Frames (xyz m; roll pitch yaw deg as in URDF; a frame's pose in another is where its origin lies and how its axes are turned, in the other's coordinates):
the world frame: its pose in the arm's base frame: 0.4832 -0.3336 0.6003 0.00 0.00 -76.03
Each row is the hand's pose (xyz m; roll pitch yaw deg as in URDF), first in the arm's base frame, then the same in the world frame.
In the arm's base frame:
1: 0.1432 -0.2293 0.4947 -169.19 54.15 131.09
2: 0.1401 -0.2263 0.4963 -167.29 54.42 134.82
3: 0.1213 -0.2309 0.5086 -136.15 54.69 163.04
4: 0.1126 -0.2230 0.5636 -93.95 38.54 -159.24
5: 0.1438 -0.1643 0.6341 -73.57 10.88 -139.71
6: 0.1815 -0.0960 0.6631 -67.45 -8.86 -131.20
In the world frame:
1: -0.1833 -0.3048 -0.1056 -169.19 54.15 -152.88
2: -0.1870 -0.3070 -0.1040 -167.29 54.42 -149.15
3: -0.1870 -0.3264 -0.0917 -136.15 54.69 -120.93
4: -0.1968 -0.3329 -0.0367 -93.95 38.54 -83.21
5: -0.2462 -0.2885 0.0338 -73.57 10.88 -63.68
6: -0.3034 -0.2354 0.0628 -67.45 -8.86 -55.17

